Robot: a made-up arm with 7 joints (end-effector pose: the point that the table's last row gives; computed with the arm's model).
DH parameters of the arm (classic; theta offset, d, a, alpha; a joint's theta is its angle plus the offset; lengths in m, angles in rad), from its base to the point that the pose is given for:
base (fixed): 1.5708 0.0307 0 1.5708
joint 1: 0 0.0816 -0.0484 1.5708
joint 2: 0.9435 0 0.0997 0
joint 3: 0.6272 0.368 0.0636 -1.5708
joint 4: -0.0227 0 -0.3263 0
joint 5: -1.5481 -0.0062 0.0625 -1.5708
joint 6: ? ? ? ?
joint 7: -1.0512 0 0.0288 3.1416
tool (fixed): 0.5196 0.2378 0 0
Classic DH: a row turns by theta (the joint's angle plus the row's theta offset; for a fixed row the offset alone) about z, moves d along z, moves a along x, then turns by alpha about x.
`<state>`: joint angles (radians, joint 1 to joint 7).
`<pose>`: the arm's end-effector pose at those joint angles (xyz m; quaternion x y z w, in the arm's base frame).
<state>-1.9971 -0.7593 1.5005 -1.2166 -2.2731 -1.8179 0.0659</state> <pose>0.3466 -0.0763 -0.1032 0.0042 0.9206 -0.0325 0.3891</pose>
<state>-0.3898 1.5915 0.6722 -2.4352 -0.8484 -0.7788 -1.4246</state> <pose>-0.0008 -0.6451 -0.0050 0.8463 -0.1977 0.4188 0.2632</pose>
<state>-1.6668 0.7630 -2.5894 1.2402 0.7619 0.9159 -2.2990</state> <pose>0.3640 -0.8474 0.1992 -0.4491 0.3457 -0.7534 0.3335</pose>
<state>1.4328 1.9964 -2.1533 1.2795 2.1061 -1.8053 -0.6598</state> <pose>0.1209 0.5481 0.0544 0.1122 0.0221 -0.9686 0.2209</pose>
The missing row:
joint 6: -1.5708 -0.1538 0.0102 -1.5708
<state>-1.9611 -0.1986 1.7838 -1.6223 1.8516 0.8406 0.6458</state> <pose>-0.0453 -0.0432 -0.0534 -0.1913 -0.8136 -0.2121 0.5064</pose>
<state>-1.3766 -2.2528 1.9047 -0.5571 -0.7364 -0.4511 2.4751</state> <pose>-0.1488 0.0349 0.0052 0.7846 0.4545 0.4217 0.0035</pose>
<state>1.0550 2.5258 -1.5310 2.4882 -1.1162 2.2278 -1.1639</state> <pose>0.1603 0.3206 -0.9048 0.2173 -0.9426 0.1398 0.2115</pose>
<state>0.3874 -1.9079 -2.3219 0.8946 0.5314 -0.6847 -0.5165</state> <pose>0.2665 0.4560 -0.5641 -0.5811 0.1943 -0.6274 0.4806</pose>
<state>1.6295 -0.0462 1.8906 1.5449 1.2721 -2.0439 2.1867</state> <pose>0.3071 0.6250 -0.2374 0.6124 0.5723 0.1899 0.5113</pose>
